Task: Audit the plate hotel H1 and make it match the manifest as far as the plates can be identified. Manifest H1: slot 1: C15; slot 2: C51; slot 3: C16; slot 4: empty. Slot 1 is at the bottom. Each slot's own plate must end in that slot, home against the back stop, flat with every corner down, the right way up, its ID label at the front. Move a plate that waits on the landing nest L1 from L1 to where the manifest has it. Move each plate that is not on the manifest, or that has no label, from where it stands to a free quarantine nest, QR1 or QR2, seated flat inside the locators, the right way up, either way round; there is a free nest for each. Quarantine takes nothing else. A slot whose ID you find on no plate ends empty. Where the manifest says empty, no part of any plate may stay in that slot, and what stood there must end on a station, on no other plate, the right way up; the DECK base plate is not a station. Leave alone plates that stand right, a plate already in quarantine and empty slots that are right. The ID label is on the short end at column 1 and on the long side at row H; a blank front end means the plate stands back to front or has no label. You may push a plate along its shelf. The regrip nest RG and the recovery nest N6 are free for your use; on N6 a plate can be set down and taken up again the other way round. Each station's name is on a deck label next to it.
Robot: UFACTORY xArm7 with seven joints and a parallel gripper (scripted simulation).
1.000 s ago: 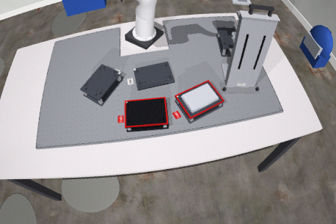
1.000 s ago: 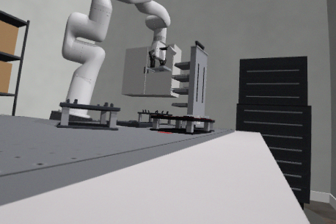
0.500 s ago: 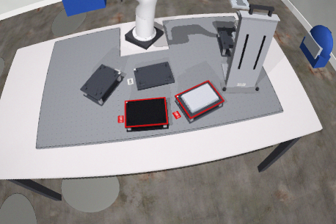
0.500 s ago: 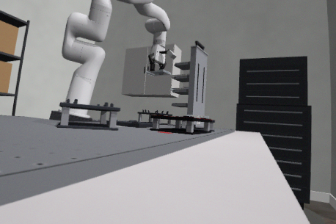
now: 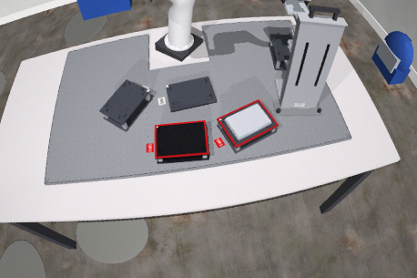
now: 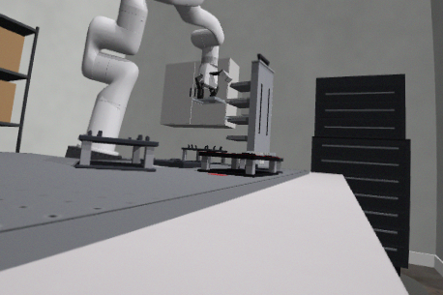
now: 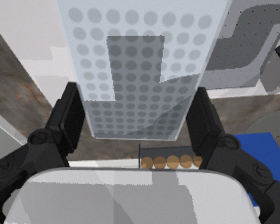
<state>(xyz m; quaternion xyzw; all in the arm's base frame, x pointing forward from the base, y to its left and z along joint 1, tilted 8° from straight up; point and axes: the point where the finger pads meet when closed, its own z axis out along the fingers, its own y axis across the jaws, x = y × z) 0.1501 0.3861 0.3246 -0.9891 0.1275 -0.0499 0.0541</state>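
The RG label is 90 mm behind my hand, 20 mm to the left of it and 290 mm below it. The rest, counted from my hand: H1 label (160 mm ahead, 60 mm to the left, 290 mm below); white plate (300 mm ahead, 280 mm to the right, 240 mm below); plate labelled C16 (180 mm ahead, 50 mm to the right, 30 mm below).
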